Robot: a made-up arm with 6 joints. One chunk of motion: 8 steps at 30 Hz.
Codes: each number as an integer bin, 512 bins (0 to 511) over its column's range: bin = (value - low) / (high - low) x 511, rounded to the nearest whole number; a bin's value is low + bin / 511 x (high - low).
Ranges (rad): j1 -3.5..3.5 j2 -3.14..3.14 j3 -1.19..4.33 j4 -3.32..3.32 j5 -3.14..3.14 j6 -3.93..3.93
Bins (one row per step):
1: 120 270 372 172 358 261
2: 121 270 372 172 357 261
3: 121 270 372 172 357 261
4: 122 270 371 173 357 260
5: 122 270 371 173 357 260
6: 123 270 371 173 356 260
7: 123 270 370 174 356 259
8: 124 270 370 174 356 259
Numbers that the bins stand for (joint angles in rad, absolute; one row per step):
1: -1.8562 0.1782 2.8285 -1.0850 1.2597 0.0846
2: -1.8425 0.1782 2.8285 -1.0850 1.2474 0.0846
3: -1.8425 0.1782 2.8285 -1.0850 1.2474 0.0846
4: -1.8288 0.1782 2.8177 -1.0720 1.2474 0.0692
5: -1.8288 0.1782 2.8177 -1.0720 1.2474 0.0692
6: -1.8151 0.1782 2.8177 -1.0720 1.2351 0.0692
7: -1.8151 0.1782 2.8069 -1.0590 1.2351 0.0538
8: -1.8014 0.1782 2.8069 -1.0590 1.2351 0.0538

